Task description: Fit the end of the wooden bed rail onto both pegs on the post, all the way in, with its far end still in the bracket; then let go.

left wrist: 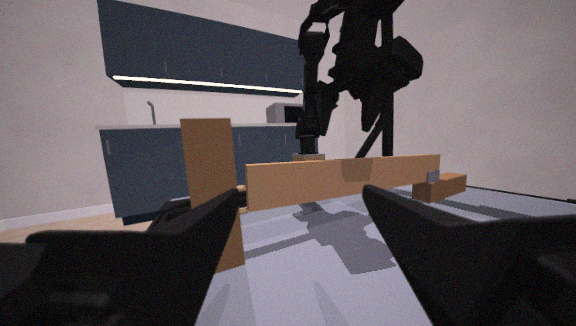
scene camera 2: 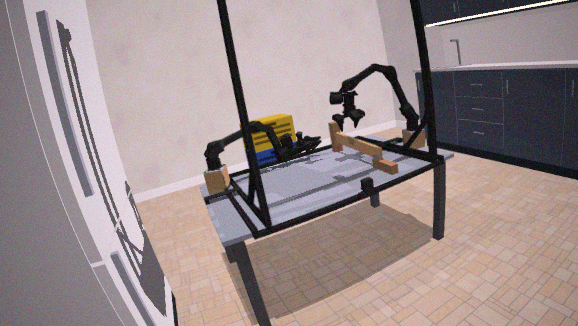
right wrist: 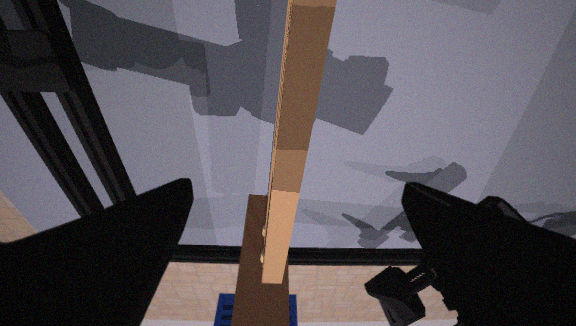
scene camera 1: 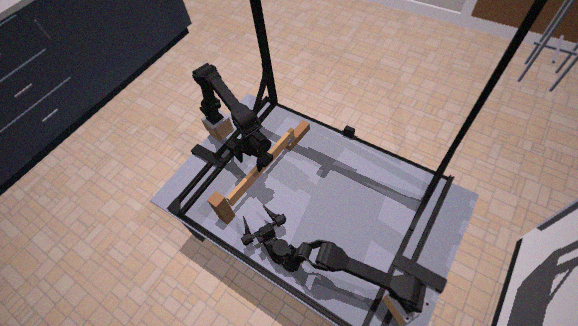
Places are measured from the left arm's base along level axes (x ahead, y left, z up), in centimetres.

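Pixels of known places: left gripper, fingertip midpoint: (left wrist: 300, 192) (scene camera 2: 321, 138) (right wrist: 397, 267) (scene camera 1: 253, 210); right gripper, fingertip midpoint: (left wrist: 340, 133) (scene camera 2: 348, 129) (right wrist: 299, 190) (scene camera 1: 250, 166); left arm's base at its link origin: (scene camera 2: 214, 168) (scene camera 1: 408, 299); right arm's base at its link origin: (left wrist: 307, 153) (scene camera 2: 413, 129) (scene camera 1: 214, 117).
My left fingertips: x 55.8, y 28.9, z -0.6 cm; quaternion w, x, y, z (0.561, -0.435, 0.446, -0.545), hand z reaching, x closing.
For each thing: its top centre in the pictures, then the offset to it from my left fingertips. "*": a spot on its surface instead.
- wooden rail at its top centre: (left wrist: 369, 152) (scene camera 1: 261, 160) (scene camera 2: 355, 137) dx +18.6, dy -13.7, dz +0.9 cm
- low block at its top centre: (left wrist: 441, 167) (scene camera 2: 384, 156) (scene camera 1: 296, 129) dx +28.3, dy -36.4, dz -4.6 cm
- grey bracket at a spot on its surface: (left wrist: 433, 176) * dx +24.9, dy -31.4, dz -5.8 cm
- black frame at a spot on its surface: (scene camera 2: 320, 215) (scene camera 1: 394, 155) * dx -4.6, dy -69.1, dz -13.2 cm
- small black box at a spot on its surface: (scene camera 2: 367, 184) (scene camera 1: 351, 129) * dx +15.6, dy -59.2, dz -7.8 cm
The wooden rail (scene camera 1: 240, 191) (scene camera 2: 361, 145) (left wrist: 295, 182) (right wrist: 300, 100) runs from the upright post (scene camera 1: 223, 210) (scene camera 2: 334, 136) (left wrist: 207, 155) (right wrist: 256, 215) to the low block (scene camera 1: 302, 131) (scene camera 2: 386, 166) (left wrist: 447, 186). Its far end is at the grey bracket (left wrist: 433, 176). Two pegs show in a narrow gap between post and rail end in the left wrist view; how far they enter is hidden. My left gripper (scene camera 1: 255, 212) (left wrist: 300, 192) is open and empty, facing the rail from the side near the post. My right gripper (scene camera 1: 249, 164) (scene camera 2: 348, 127) (right wrist: 299, 190) is open and empty above the rail.
A black frame (scene camera 1: 400, 156) (scene camera 2: 320, 217) edges the grey table and carries tall uprights. A small black box (scene camera 1: 349, 131) (scene camera 2: 367, 184) sits on one frame edge. Blue and yellow crates (scene camera 2: 272, 132) stand beyond the table.
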